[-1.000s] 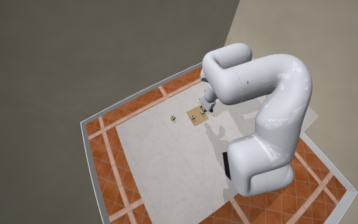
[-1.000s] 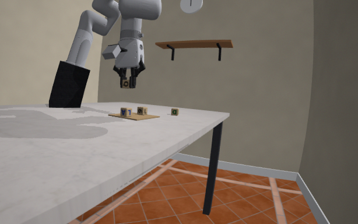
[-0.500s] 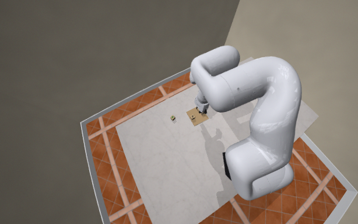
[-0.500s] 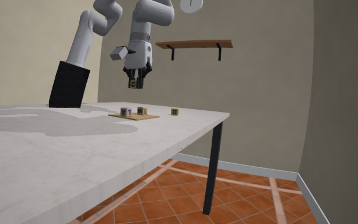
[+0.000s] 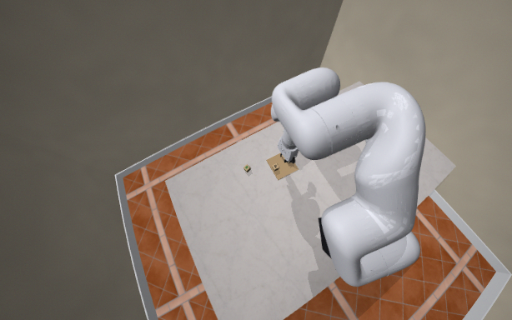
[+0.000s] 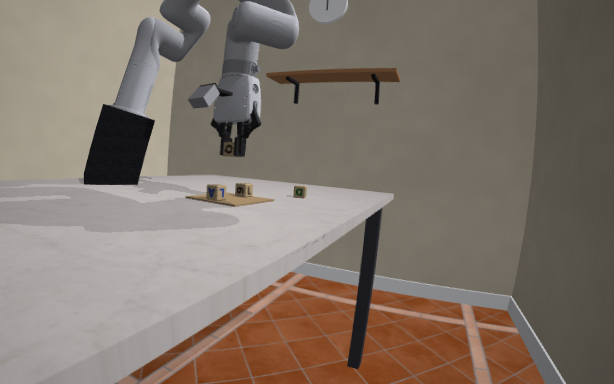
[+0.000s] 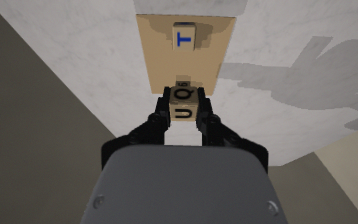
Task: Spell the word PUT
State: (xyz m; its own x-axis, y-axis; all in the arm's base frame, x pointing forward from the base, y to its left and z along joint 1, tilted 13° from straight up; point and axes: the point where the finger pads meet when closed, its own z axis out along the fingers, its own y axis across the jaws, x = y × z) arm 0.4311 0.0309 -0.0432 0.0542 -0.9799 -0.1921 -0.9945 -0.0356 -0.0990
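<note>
My gripper is now 110 mm above the tan mat.
</note>
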